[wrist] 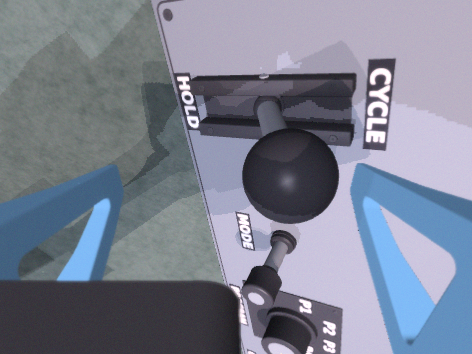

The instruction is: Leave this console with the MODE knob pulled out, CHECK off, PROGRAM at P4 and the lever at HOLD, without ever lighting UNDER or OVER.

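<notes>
The lever's black ball (290,175) sits on a grey shaft that rises from a dark slotted guide (276,85). The shaft's base is near the middle of the slot, between the HOLD label (187,102) and the CYCLE label (379,104). The MODE knob (262,285) stands out from the panel on a grey stem, below the ball in view. The PROGRAM knob (287,332) is partly cut off at the bottom edge; its pointer does not show. The CHECK control and the UNDER and OVER lamps do not show. My gripper (236,177) is open and empty, its blue fingers on either side of the ball.
The light grey console panel (425,30) has its edge running down the left side of the guide. A mottled green-grey surface (60,125) lies beyond that edge. A black block (115,317) covers the lower left of the view.
</notes>
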